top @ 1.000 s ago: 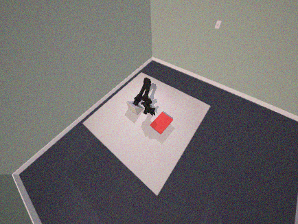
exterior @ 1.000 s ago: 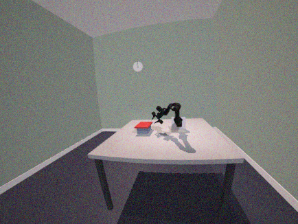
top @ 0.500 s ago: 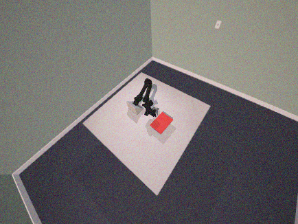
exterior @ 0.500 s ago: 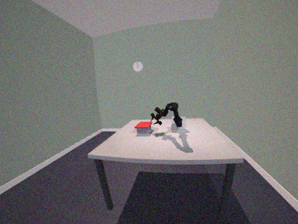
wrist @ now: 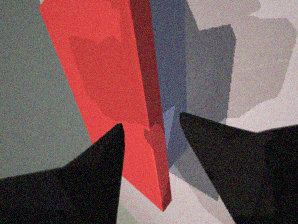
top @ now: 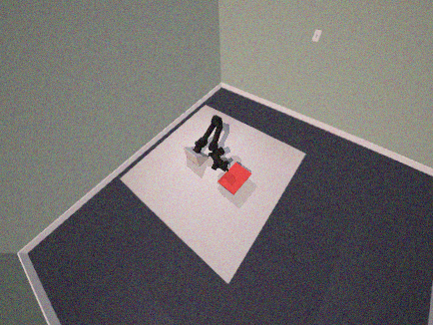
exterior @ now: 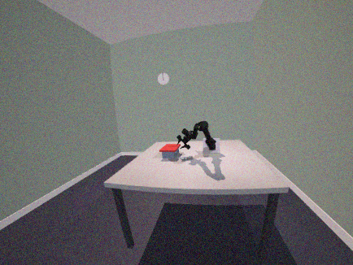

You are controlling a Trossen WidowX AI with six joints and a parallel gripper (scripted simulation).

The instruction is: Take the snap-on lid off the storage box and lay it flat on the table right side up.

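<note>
Right now the red lid is 9 cm ahead of my gripper tip and 1 cm to the left of it. Also, from my gripper tip: storage box: 9 cm ahead, 5 cm below, 1 cm to the left.
</note>
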